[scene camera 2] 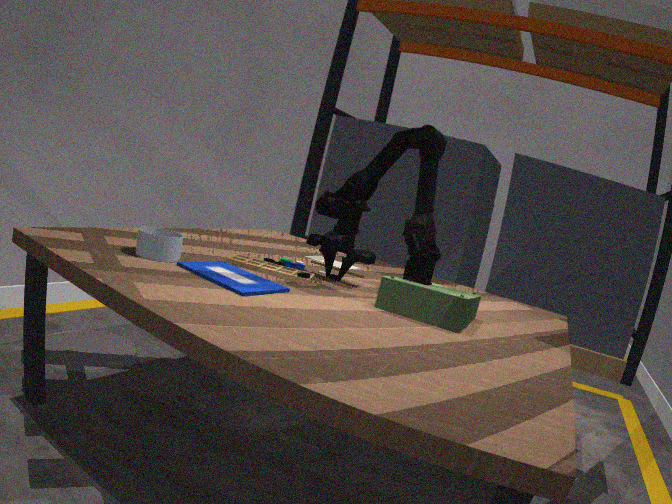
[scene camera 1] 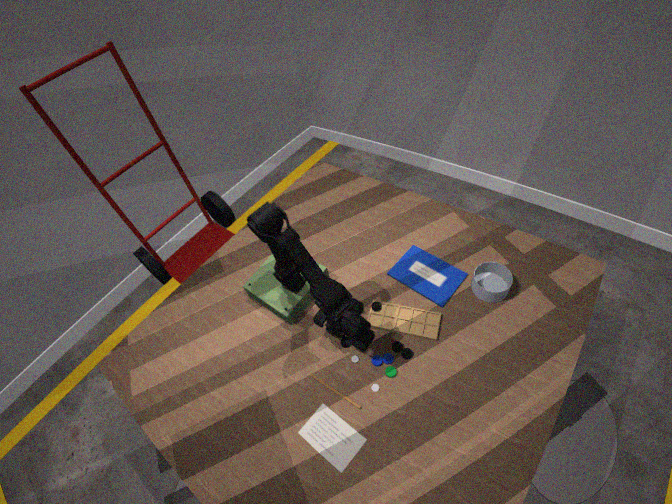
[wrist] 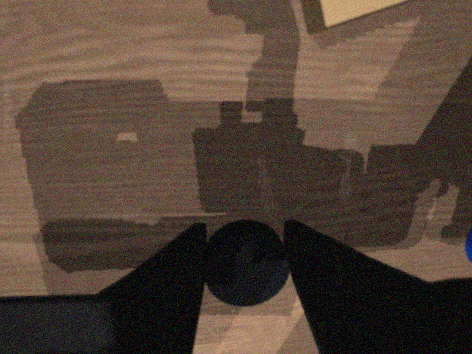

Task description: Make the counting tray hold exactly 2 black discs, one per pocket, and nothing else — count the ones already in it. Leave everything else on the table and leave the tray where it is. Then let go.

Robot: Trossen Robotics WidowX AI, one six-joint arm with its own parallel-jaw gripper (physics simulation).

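Note:
The pale wooden counting tray (scene camera 1: 431, 326) (wrist: 350, 10) lies flat, with one black disc (scene camera 1: 376, 306) (scene camera 2: 303, 275) at its corner pocket nearest the arm. My gripper (scene camera 2: 333, 277) (wrist: 245, 232) is shut on another black disc (wrist: 247, 265), low over the table beside the tray; whether the disc touches the table I cannot tell. Two loose black discs (scene camera 1: 397, 346) (scene camera 1: 407, 353) lie outside the tray. The arm hides the fingertips in scene camera 1.
Near the loose black discs lie two blue discs (scene camera 1: 377, 360) (scene camera 1: 388, 358), a green disc (scene camera 1: 390, 371) and two small pale discs (scene camera 1: 354, 358) (scene camera 1: 375, 387). A thin stick (scene camera 1: 341, 394), paper (scene camera 1: 332, 444), blue folder (scene camera 1: 401, 271) (scene camera 2: 260, 286) and grey round container (scene camera 1: 491, 287) (scene camera 2: 159, 246) are farther out.

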